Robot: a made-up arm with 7 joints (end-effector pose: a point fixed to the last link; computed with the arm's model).
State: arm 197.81 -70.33 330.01 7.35 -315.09 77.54 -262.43
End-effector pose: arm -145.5 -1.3 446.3 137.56 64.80 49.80
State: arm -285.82 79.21 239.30 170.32 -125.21 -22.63 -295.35
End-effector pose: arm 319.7 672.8 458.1 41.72 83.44 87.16
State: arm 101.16 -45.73 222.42 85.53 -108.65 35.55 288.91
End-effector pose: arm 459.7 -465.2 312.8 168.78 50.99 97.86
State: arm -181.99 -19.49 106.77 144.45 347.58 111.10 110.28
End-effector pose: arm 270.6 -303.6 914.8 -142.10 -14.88 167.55
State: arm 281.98 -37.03 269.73 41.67 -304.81 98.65 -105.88
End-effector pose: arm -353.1 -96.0 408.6 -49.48 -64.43 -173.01
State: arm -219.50 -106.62 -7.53 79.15 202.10 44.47 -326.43
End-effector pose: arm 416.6 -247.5 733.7 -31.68 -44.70 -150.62
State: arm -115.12 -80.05 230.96 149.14 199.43 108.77 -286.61
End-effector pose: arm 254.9 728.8 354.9 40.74 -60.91 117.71
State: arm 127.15 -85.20 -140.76 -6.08 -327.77 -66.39 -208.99
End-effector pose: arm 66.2 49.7 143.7 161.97 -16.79 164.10
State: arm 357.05 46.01 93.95 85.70 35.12 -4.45 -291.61
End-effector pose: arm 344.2 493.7 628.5 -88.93 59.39 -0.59
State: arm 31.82 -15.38 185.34 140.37 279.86 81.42 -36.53
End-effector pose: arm -421.9 -217.0 936.3 94.41 0.09 -130.31
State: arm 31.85 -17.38 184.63 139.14 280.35 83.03 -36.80
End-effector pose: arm -446.3 -226.8 910.8 96.39 3.56 -131.89
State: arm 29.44 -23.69 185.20 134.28 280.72 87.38 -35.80
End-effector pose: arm -522.3 -246.4 817.7 101.49 13.87 -136.66
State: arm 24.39 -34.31 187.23 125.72 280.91 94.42 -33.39
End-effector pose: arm -619.5 -245.6 638.2 107.77 31.64 -144.35
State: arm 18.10 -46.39 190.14 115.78 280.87 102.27 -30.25
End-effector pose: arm -667.8 -204.6 421.3 111.26 52.40 -153.38
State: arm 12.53 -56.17 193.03 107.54 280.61 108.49 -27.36
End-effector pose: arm -654.1 -154.1 253.4 109.47 69.20 -162.95
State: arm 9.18 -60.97 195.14 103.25 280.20 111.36 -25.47
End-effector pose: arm -630.8 -127.3 177.4 105.56 76.99 -169.88
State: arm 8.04 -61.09 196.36 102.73 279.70 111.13 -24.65
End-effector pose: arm -629.8 -124.1 174.1 108.35 76.60 -167.15
